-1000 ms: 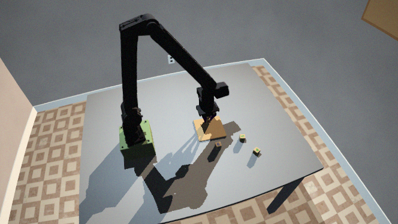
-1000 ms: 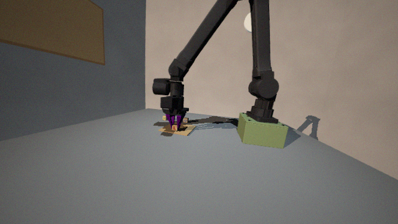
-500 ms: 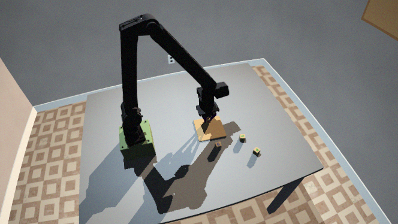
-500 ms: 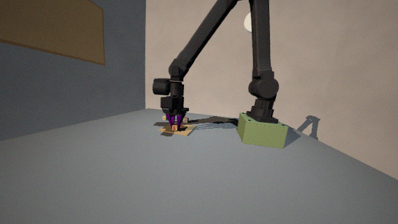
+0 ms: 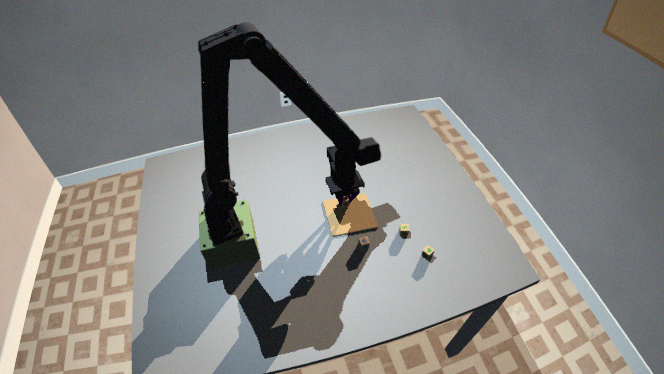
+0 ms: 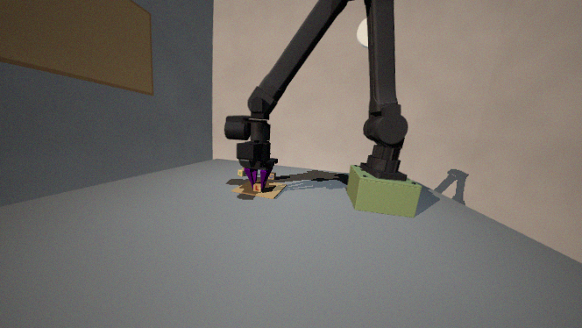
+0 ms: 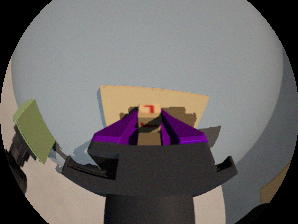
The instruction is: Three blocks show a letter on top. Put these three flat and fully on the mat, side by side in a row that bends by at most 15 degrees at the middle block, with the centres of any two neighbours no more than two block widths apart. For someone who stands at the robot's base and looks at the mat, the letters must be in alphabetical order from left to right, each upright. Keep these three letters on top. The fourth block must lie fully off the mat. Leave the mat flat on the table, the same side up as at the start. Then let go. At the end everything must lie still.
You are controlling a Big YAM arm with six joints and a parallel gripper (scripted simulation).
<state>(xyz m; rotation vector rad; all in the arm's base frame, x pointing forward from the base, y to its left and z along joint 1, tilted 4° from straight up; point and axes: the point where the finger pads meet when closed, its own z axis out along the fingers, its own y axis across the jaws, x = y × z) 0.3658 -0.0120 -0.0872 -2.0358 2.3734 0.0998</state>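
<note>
Right now the tan mat is 4 cm to the right of my hand and 1 cm below it. The rest, counted from my hand: block 28 cm to the right, 12 cm ahead.
</note>
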